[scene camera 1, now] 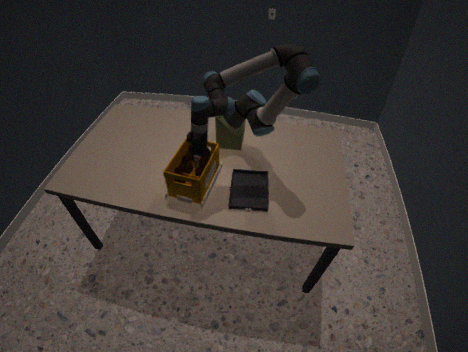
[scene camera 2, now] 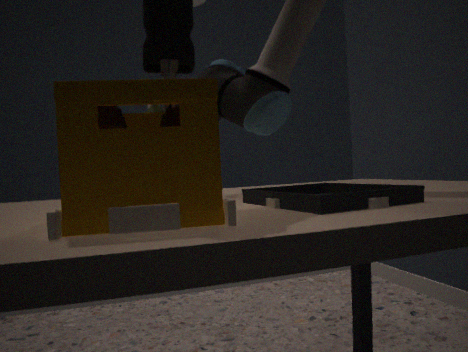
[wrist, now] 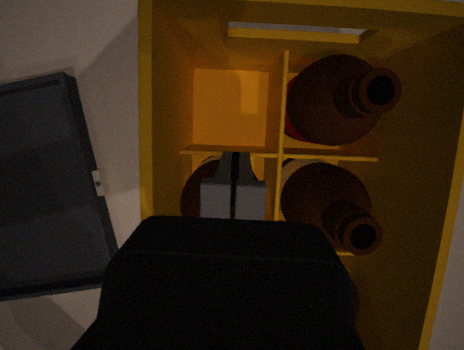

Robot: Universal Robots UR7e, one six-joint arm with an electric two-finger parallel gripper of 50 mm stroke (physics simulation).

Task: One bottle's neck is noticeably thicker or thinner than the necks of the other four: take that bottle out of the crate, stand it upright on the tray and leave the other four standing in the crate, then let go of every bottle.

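Frame: origin at the arm's base, x ahead, y left, z up, level; millimetres.
Seen in the pictures: gripper, fingertip midpoint: (scene camera 1: 196, 166) (scene camera 2: 169, 106) (wrist: 235, 169); arm's base, origin of the base link: (scene camera 1: 231, 117).
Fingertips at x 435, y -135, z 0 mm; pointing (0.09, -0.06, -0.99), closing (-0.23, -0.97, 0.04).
Note:
Pixels of each thing's top centre, then the offset from my fingertips to it.
- yellow crate, middle of its top: (wrist: 301, 244) (scene camera 2: 141, 100) (scene camera 1: 192, 156) dz +17, dx -49, dy -29 mm
- third bottle, middle of its top: (wrist: 220, 233) (scene camera 2: 174, 107) (scene camera 1: 201, 160) dz +5, dx -37, dy +17 mm
- dark tray, middle of its top: (wrist: 13, 199) (scene camera 2: 323, 187) (scene camera 1: 249, 187) dz -133, dx -5, dy +261 mm
The yellow crate (scene camera 1: 182, 190) (scene camera 2: 140, 165) (wrist: 145, 100) stands on the table. In the wrist view, two brown bottles, one at the upper right (wrist: 325, 100) and one below it (wrist: 320, 190), stand in its right-hand compartments, and the upper left compartment is empty. A third bottle (wrist: 192, 192) shows partly behind the fingers. Other bottles are mostly hidden by the gripper body; which neck differs cannot be told. My gripper (scene camera 1: 197, 161) (wrist: 235, 169) is shut with nothing between its fingers, low over the crate at the third bottle's compartment. The dark tray (scene camera 1: 250, 192) (scene camera 2: 295, 201) (wrist: 83, 130) is empty.
A green block (scene camera 1: 231, 137) stands behind the crate, near the arm. The crate walls and thin yellow dividers (wrist: 282, 115) surround the fingers. Small light brackets (scene camera 2: 144, 218) sit against the crate's base, and others (scene camera 2: 378, 202) against the tray.

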